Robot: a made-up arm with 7 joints. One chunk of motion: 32 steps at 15 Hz.
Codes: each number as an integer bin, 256 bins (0 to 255) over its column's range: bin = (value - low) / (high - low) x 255, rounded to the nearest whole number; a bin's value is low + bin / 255 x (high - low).
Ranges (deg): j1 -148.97..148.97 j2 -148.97..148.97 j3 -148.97..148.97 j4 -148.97..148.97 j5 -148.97..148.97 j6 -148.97..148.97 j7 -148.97..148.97
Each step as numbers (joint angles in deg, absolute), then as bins.
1 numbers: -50.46 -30.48 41.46 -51.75 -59.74 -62.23 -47.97
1 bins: 84 101 163 83 76 74 86
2 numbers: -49.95 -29.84 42.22 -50.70 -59.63 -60.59 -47.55
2 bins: 85 102 164 84 76 76 87
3 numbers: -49.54 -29.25 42.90 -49.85 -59.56 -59.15 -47.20
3 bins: 85 102 164 85 77 77 87
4 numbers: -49.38 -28.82 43.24 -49.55 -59.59 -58.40 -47.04
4 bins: 85 103 165 85 76 78 87
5 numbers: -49.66 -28.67 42.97 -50.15 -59.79 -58.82 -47.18
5 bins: 85 103 164 85 76 77 87
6 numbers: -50.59 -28.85 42.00 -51.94 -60.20 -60.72 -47.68
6 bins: 84 103 163 83 76 76 87
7 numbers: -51.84 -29.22 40.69 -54.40 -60.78 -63.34 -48.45
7 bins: 83 102 162 81 75 73 86
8 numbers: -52.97 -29.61 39.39 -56.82 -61.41 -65.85 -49.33
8 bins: 82 102 161 79 75 71 85
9 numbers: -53.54 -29.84 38.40 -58.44 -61.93 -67.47 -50.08
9 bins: 82 102 160 77 74 70 85
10 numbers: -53.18 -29.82 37.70 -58.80 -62.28 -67.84 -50.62
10 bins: 82 102 160 77 74 69 84
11 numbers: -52.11 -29.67 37.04 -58.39 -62.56 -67.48 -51.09
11 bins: 83 102 159 78 74 70 84
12 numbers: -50.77 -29.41 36.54 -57.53 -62.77 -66.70 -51.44
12 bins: 84 102 159 78 74 70 83
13 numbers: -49.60 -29.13 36.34 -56.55 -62.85 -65.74 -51.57
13 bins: 85 103 159 79 74 71 83
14 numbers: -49.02 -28.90 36.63 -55.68 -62.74 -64.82 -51.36
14 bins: 86 103 159 80 74 72 84
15 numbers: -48.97 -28.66 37.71 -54.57 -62.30 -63.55 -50.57
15 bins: 86 103 160 81 74 73 84
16 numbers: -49.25 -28.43 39.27 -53.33 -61.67 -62.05 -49.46
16 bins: 85 103 161 82 75 74 85
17 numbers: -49.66 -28.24 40.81 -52.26 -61.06 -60.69 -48.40
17 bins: 85 103 162 83 75 76 86
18 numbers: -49.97 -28.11 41.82 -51.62 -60.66 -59.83 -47.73
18 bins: 85 103 163 83 76 76 87
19 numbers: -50.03 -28.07 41.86 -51.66 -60.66 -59.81 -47.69
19 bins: 85 103 163 83 76 76 87
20 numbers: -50.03 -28.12 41.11 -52.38 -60.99 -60.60 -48.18
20 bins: 85 103 163 83 75 76 86
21 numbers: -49.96 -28.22 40.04 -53.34 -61.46 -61.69 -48.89
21 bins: 85 103 162 82 75 75 86
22 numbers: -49.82 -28.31 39.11 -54.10 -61.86 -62.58 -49.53
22 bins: 85 103 161 81 75 74 85
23 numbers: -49.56 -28.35 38.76 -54.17 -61.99 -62.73 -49.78
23 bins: 85 103 161 81 74 74 85
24 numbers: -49.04 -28.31 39.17 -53.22 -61.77 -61.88 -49.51
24 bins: 86 103 161 82 75 75 85
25 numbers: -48.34 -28.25 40.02 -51.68 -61.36 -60.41 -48.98
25 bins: 86 103 162 83 75 76 86
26 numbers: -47.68 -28.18 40.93 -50.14 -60.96 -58.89 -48.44
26 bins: 87 103 163 85 75 77 86
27 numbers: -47.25 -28.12 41.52 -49.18 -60.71 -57.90 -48.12
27 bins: 87 103 163 85 76 78 86
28 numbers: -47.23 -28.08 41.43 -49.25 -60.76 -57.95 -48.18
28 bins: 87 103 163 85 75 78 86
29 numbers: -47.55 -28.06 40.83 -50.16 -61.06 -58.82 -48.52
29 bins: 87 103 162 85 75 77 86
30 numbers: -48.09 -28.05 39.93 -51.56 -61.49 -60.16 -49.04
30 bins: 86 103 162 83 75 76 86
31 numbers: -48.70 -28.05 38.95 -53.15 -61.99 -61.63 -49.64
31 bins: 86 103 161 82 74 75 85
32 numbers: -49.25 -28.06 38.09 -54.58 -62.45 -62.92 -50.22
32 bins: 85 103 160 81 74 74 85
